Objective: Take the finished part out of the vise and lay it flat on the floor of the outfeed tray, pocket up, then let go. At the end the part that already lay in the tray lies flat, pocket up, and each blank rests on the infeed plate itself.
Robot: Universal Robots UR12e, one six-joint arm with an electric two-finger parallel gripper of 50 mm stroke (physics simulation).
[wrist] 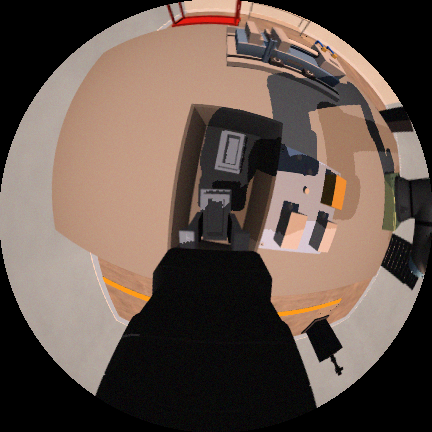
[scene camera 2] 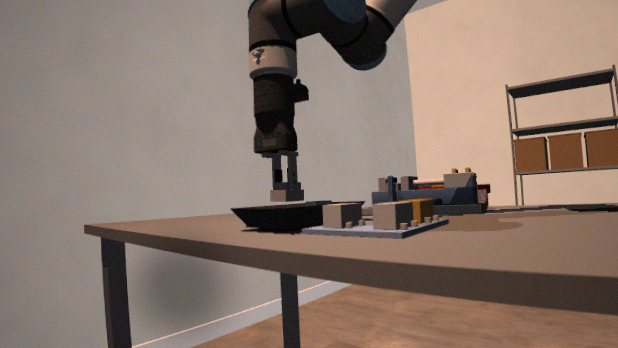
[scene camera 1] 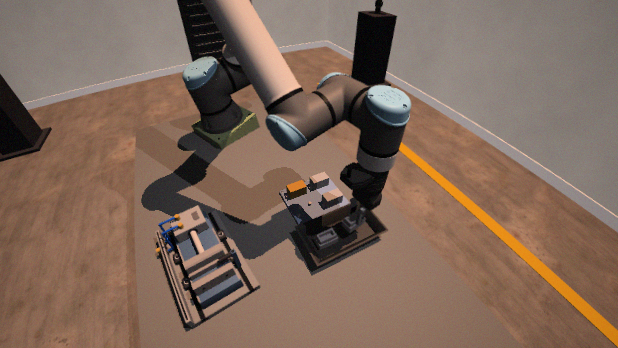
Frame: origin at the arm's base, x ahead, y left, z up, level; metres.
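Seen in the pictures: gripper, fingertip midpoint: [wrist: 214, 221] [scene camera 2: 285, 187] [scene camera 1: 355, 217]; arm's base at its link origin: [wrist: 398, 198] [scene camera 1: 222, 119].
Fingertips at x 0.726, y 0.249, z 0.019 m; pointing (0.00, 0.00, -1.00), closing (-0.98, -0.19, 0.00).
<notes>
Offsets run from my fingertips to a thing's top centre.
My gripper [scene camera 1: 356, 212] [scene camera 2: 286, 185] [wrist: 214, 221] is shut on the grey finished part {dx +0.002, dy -0.007, dz +0.010 m} [scene camera 1: 349, 225] [scene camera 2: 286, 195] [wrist: 215, 192]. It holds the part about level over one end of the outfeed tray [scene camera 1: 350, 249] [scene camera 2: 280, 218] [wrist: 186, 175]; in the scene camera 2 view the part's underside is slightly above the tray's rim. The fingers hide most of its top. Another grey part {dx +0.000, dy -0.093, dz -0.029 m} [scene camera 1: 326, 238] [wrist: 231, 151] lies flat, pocket up, at the tray's other end, apart from the held part. Two beige blanks {dx -0.220, dy -0.007, dz -0.032 m} [scene camera 1: 319, 180] {dx -0.130, dy -0.003, dz -0.032 m} [scene camera 1: 331, 198] and an orange blank {dx -0.215, dy -0.095, dz -0.032 m} [scene camera 1: 296, 189] [wrist: 338, 192] sit on the infeed plate {dx -0.168, dy -0.049, dz -0.068 m} [scene camera 2: 360, 231] [wrist: 295, 192].
The vise {dx -0.079, dy -0.433, dz +0.023 m} [scene camera 1: 205, 257] [scene camera 2: 425, 197] [wrist: 300, 57] stands across the table from the tray, with no part visible between its jaws. The infeed plate is close beside the tray's long wall. The tray has raised walls all around. Small pegs stand on the infeed plate.
</notes>
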